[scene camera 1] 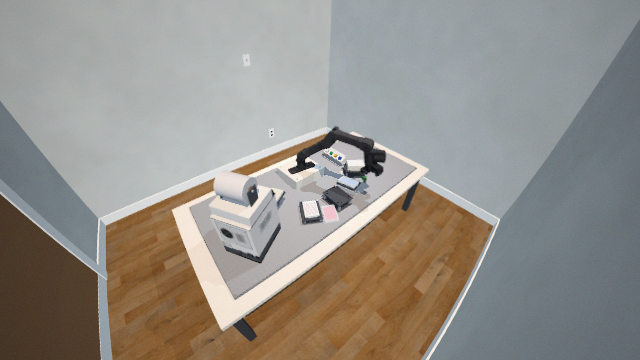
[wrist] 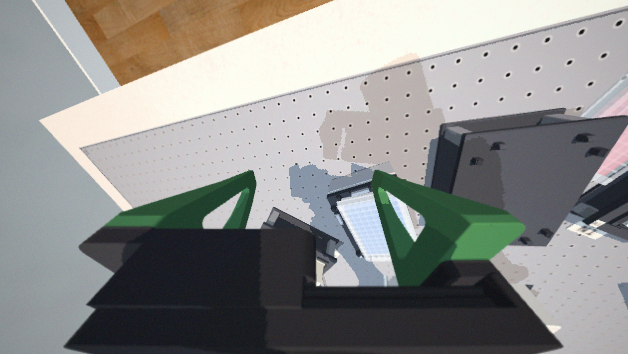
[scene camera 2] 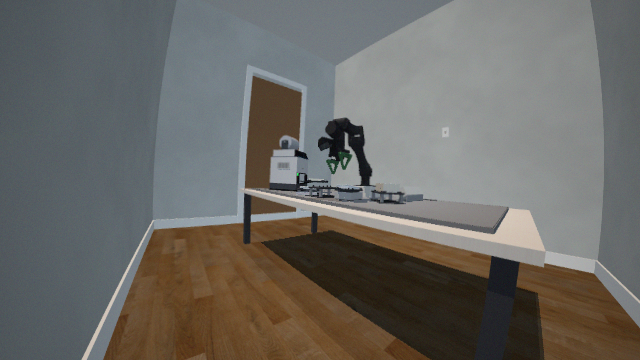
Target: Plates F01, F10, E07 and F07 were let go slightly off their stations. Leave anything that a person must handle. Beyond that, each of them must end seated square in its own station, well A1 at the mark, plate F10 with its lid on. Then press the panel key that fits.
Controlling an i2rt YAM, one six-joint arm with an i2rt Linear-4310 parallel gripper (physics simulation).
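Observation:
My gripper [scene camera 1: 364, 179] [scene camera 2: 338, 170] [wrist: 313, 176] is open and empty, high above the mat, green fingers wide apart. A blue plate [scene camera 1: 348, 182] [wrist: 357, 225] sits in a dark-rimmed station, partly behind the right finger in the wrist view. A white plate with pinkish wells [scene camera 1: 310, 209] is on a black station. A flat pink plate [scene camera 1: 330, 213] [wrist: 616, 154] lies beside it. A pale block-like item [scene camera 1: 355, 165] [scene camera 2: 390, 187] rests on another dark station. The key panel [scene camera 1: 334, 156] has several coloured keys. Plate labels, A1 marks and exact seating are too small to tell.
A broad dark platform [scene camera 1: 338, 197] [wrist: 525, 190] stands between the blue and pink plates. A tall white instrument [scene camera 1: 245, 220] [scene camera 2: 285, 170] with a cylinder on top stands at the table's far end from the gripper. The pale arm base [scene camera 1: 300, 176] is at the table's wall side.

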